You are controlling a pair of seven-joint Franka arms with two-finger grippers.
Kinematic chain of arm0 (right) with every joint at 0, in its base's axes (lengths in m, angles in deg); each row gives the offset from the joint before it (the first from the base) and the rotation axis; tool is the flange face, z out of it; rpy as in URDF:
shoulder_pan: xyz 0 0 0.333 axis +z
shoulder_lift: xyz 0 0 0 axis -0.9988 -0.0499 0
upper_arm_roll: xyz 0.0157 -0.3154 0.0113 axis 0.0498 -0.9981 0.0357
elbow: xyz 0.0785 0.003 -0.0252 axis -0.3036 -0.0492 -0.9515
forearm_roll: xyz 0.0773 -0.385 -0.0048 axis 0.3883 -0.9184 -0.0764
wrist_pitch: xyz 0 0 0 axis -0.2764 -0.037 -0.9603
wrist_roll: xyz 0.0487 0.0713 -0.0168 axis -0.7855 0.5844 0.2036
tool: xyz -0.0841 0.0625 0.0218 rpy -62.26 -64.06 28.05
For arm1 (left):
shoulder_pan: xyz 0 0 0.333 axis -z
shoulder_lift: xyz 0 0 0 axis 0.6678 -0.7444 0
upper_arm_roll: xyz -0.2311 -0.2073 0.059 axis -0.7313 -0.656 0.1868
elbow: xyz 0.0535 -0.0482 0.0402 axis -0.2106 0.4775 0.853
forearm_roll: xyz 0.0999 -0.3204 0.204 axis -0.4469 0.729 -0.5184
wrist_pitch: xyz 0 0 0 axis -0.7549 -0.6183 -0.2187
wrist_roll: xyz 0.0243 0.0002 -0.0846 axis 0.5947 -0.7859 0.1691
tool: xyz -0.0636 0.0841 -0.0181 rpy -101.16 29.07 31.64
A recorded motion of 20 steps. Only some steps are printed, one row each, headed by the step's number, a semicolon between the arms.
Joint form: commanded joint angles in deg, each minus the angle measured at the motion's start. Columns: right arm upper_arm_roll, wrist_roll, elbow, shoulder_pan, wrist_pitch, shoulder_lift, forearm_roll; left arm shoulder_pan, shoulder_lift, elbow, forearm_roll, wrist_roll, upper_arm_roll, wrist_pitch.
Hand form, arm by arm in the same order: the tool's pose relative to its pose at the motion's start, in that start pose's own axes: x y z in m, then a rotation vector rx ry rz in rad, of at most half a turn. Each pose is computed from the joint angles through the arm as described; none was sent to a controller.
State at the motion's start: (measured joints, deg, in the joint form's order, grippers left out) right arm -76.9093 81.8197 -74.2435 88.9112 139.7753 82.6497 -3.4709; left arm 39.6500 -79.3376 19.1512 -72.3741 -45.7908 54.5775 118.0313
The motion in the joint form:
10: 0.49 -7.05 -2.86 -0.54 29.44 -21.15 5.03; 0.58 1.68 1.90 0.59 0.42 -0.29 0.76
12: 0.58 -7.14 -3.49 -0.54 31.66 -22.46 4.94; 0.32 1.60 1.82 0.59 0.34 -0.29 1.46
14: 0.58 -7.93 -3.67 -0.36 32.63 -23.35 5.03; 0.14 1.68 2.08 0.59 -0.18 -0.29 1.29
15: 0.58 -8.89 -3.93 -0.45 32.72 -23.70 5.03; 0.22 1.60 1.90 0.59 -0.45 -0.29 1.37
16: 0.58 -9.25 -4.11 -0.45 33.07 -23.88 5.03; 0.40 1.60 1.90 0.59 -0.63 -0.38 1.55
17: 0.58 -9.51 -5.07 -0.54 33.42 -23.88 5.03; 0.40 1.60 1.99 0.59 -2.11 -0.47 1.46
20: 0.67 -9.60 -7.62 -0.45 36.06 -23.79 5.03; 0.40 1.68 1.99 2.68 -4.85 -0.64 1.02
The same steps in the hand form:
10: 0.0502 -0.0163 0.2201 0.0454 0.0953 -0.0816; -0.0084 0.0099 -0.0019 -0.0079 0.0092 0.0068
12: 0.0484 -0.0174 0.2366 0.0425 0.1003 -0.0852; -0.0066 0.0074 -0.0028 -0.0084 0.0214 0.0036
14: 0.0473 -0.0198 0.2468 0.0418 0.0989 -0.1009; -0.0075 0.0057 -0.0011 -0.0079 0.0153 0.0096
15: 0.0454 -0.0187 0.2527 0.0401 0.0902 -0.1162; -0.0068 0.0065 -0.0020 -0.0081 0.0184 0.0157
16: 0.0446 -0.0187 0.2556 0.0394 0.0901 -0.1224; -0.0066 0.0091 -0.0024 -0.0083 0.0217 0.0235
17: 0.0398 -0.0172 0.2620 0.0385 0.0796 -0.1249; -0.0069 0.0100 -0.0015 -0.0079 0.0187 0.0510
20: 0.0296 -0.0181 0.2748 0.0378 0.0827 -0.1276; -0.0083 0.0151 -0.0017 -0.0436 0.0126 0.0976

